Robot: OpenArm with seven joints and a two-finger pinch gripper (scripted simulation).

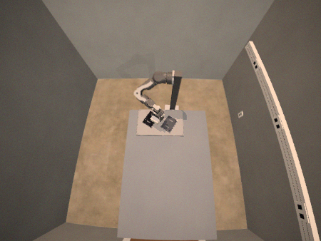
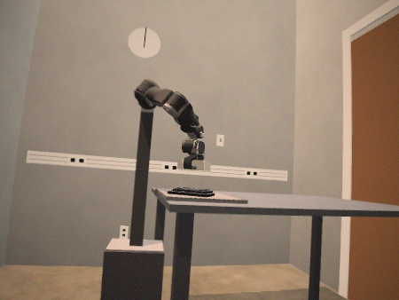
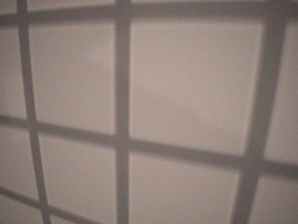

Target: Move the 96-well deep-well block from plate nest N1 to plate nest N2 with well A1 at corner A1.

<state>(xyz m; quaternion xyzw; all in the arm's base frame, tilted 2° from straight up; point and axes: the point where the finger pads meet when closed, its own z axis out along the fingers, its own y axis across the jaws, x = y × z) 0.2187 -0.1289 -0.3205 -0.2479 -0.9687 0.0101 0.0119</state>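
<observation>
Now: hand 100 mm above the A1 mark and 60 mm past it. From my hand the other things lie so: white 96-well deep-well block: 20 mm above; then plate nest: 100 mm below, 80 mm to the right, 10 mm behind.
</observation>
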